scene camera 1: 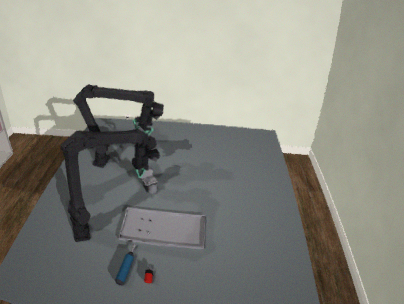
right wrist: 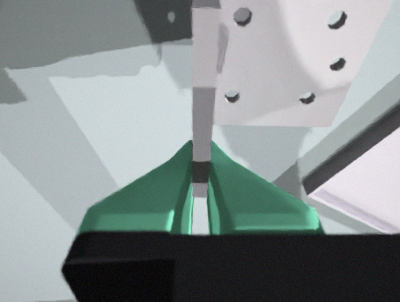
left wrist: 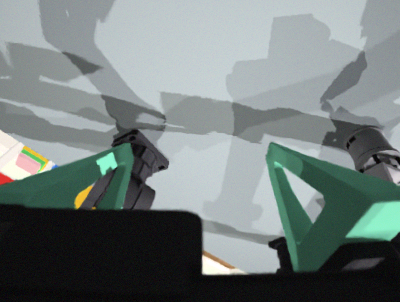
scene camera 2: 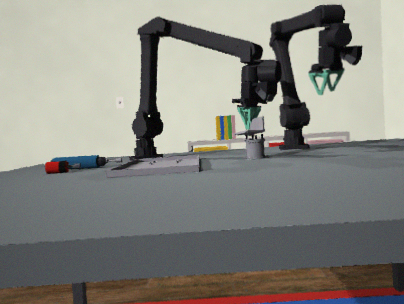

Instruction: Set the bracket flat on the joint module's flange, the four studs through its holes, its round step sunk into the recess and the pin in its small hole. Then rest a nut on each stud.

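Pixels of known places: left gripper, fingertip midpoint: (left wrist: 199,150) (scene camera 2: 326,92); right gripper, fingertip midpoint: (scene camera 1: 140,177) (right wrist: 200,151) (scene camera 2: 248,129); left arm's base, link origin: (scene camera 1: 101,161) (left wrist: 142,152) (scene camera 2: 294,148); right arm's base, link origin: (scene camera 1: 81,232).
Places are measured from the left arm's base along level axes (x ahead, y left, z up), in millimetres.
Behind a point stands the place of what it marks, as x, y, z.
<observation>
The grey L-shaped bracket (scene camera 1: 149,179) @[420, -158, 86] is over the grey cylindrical joint module (scene camera 1: 152,189) @[440, -172, 29] at mid table. My right gripper (scene camera 2: 248,122) @[366, -166, 93] is shut on the bracket's upright wall (right wrist: 202,130) @[393, -139, 128]. In scene camera 2 the bracket's plate (scene camera 2: 249,132) @[456, -159, 83] lies about level at the stud tops of the module (scene camera 2: 254,148) @[456, -147, 32]. In the right wrist view the plate (right wrist: 275,65) @[417, -162, 85] shows its holes, some with pale stud tips in them. My left gripper (scene camera 2: 326,81) is open and empty, high above the table behind the module; it also shows in scene camera 1 (scene camera 1: 143,125) @[307, 56, 292] and in the left wrist view (left wrist: 200,162).
A shallow grey tray (scene camera 1: 163,227) @[579, -405, 4] lies in front of the module with several small dark nuts (scene camera 1: 145,225) @[487, -423, 4] in it. A blue-handled tool (scene camera 1: 125,268) @[502, -731, 38] and a small red-handled tool (scene camera 1: 149,276) @[616, -731, 33] lie beyond the tray, near the table's front edge. The arm bases stand at the left.
</observation>
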